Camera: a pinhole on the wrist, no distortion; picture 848 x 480 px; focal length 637.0 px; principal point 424.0 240.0 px. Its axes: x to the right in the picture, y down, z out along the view. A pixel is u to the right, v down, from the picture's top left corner.
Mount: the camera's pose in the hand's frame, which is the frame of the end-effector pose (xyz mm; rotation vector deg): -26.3 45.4 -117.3 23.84 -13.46 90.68
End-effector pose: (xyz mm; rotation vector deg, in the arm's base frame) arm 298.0 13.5 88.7 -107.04 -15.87 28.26
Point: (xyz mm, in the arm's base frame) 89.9 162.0 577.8
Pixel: outside the picture
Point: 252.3 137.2 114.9
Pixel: 407.0 236.5
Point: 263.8 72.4 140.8
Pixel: 308.7 284.5
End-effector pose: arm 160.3 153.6 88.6 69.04 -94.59 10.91
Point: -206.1 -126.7 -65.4
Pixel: 752.1 239.7
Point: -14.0 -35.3 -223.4
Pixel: 527.8 465.6
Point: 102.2 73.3 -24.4
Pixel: 483.2 356.2
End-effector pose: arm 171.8 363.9 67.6 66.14 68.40 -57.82
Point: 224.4 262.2 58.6
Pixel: 664.8 193.3
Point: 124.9 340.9 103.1
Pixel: 304.0 379.2
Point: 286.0 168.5 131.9
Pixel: 822.2 373.1
